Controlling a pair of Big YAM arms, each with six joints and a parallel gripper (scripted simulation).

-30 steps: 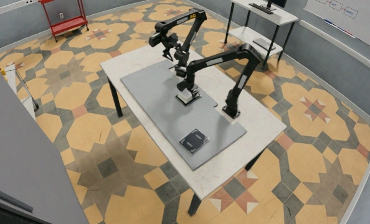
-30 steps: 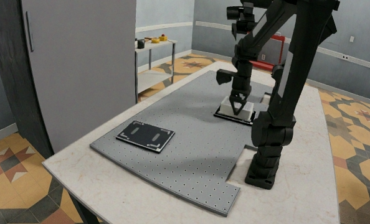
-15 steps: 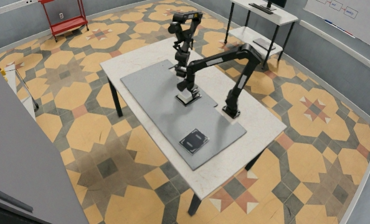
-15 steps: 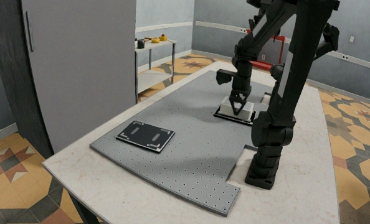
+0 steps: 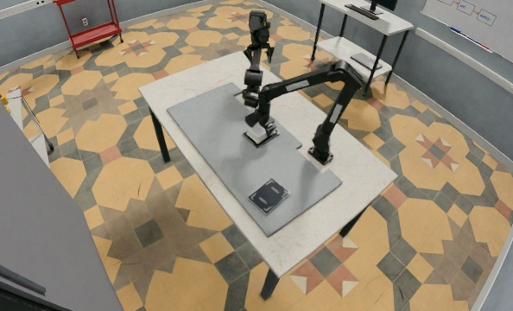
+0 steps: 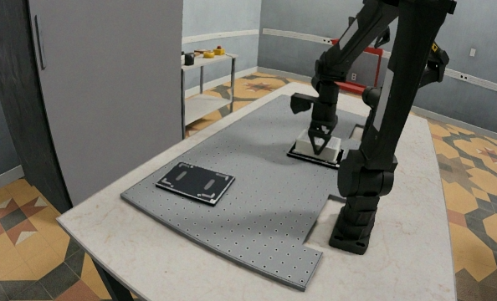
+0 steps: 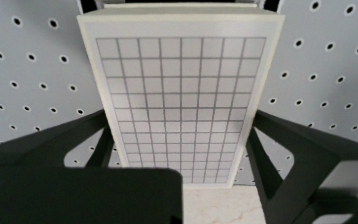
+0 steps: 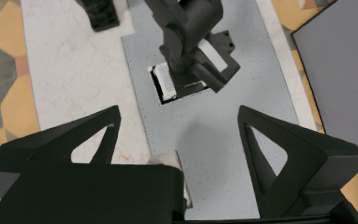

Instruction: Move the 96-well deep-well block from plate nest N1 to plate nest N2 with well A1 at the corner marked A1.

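My left gripper is now 10 mm short of the white deep-well block.
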